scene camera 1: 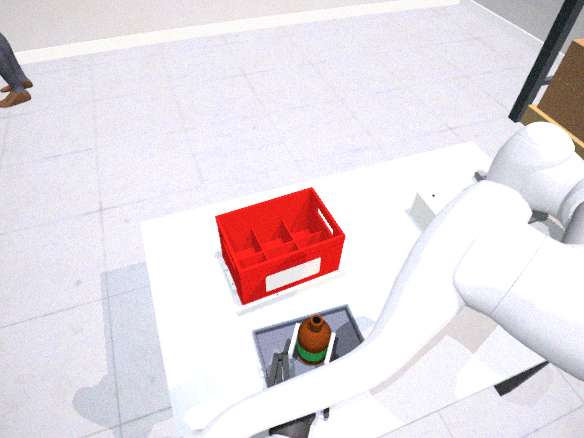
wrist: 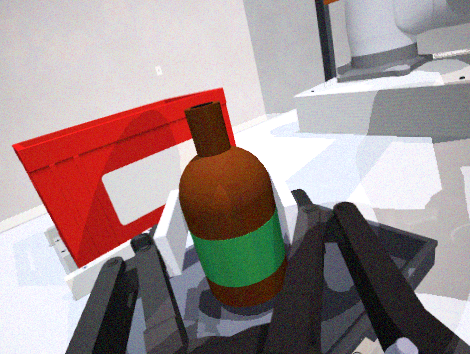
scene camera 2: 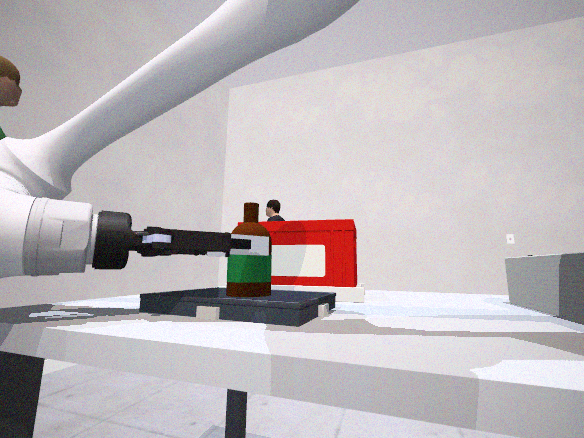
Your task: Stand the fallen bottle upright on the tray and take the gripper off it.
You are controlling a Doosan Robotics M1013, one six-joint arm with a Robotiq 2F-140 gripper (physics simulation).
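Where they show: gripper, fingertip midpoint: (scene camera 1: pixel 315 331) (wrist: pixel 227 194) (scene camera 2: pixel 255 247); arm's base, link origin: (wrist: pixel 383 71).
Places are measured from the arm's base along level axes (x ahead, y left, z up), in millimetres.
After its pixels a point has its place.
A brown bottle (scene camera 1: pixel 314 337) @(z 31, x 684, y 197 mm) (scene camera 2: pixel 249 265) @(z -37, x 658, y 211 mm) (wrist: pixel 235 215) @(z -2, x 691, y 211 mm) with a green band is upright, its neck pointing up. Its base is at the dark tray (scene camera 1: pixel 303 325) (scene camera 2: pixel 250 311) @(z -94, x 616, y 284 mm) (wrist: pixel 425 250) @(z -81, x 570, y 285 mm), within the rim; whether it bears on the tray floor is hard to tell. My gripper (scene camera 1: pixel 313 342) @(z -6, x 668, y 170 mm) (scene camera 2: pixel 250 245) @(z -6, x 668, y 170 mm) (wrist: pixel 227 194) @(z -6, x 668, y 170 mm) comes in level from the side and is shut on the bottle, one white pad on each side of its body above and beside the green band. The lower part of the tray is hidden by the arm in scene camera 1.
A red divided crate (scene camera 1: pixel 292 245) @(z -29, x 625, y -89 mm) (scene camera 2: pixel 340 255) @(z -11, x 549, y -4 mm) (wrist: pixel 65 200) @(z 3, x 775, y 11 mm) stands on a pale base beside the tray. The robot arm (scene camera 1: pixel 350 370) @(z 243, x 705, y 347 mm) (scene camera 2: pixel 165 75) @(z 192, x 703, y 369 mm) passes over the tray's near side. A pale block (scene camera 2: pixel 532 285) @(z -64, x 204, y -26 mm) (wrist: pixel 340 115) @(z -63, x 204, y -13 mm) stands farther along the white table (scene camera 1: pixel 190 300) @(z -106, x 920, y -62 mm).
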